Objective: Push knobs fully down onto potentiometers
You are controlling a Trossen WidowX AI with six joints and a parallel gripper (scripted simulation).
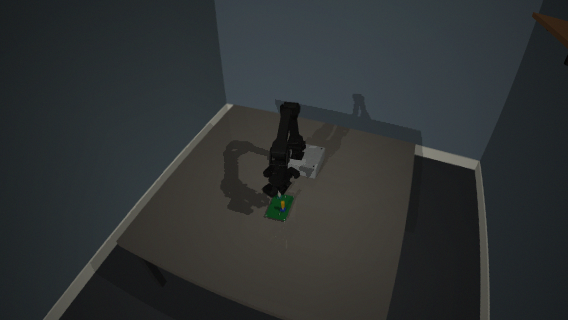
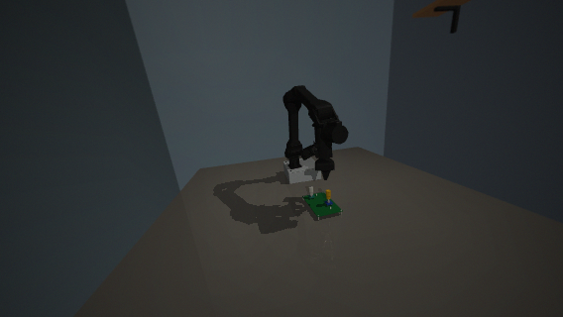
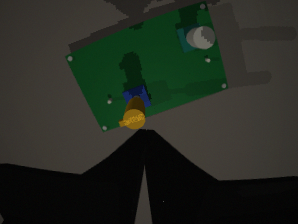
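Right now the orange knob is 60 mm below my gripper tip and 10 mm ahead of it. Also, from my gripper tip: white knob: 70 mm below, 60 mm behind, 40 mm to the right.
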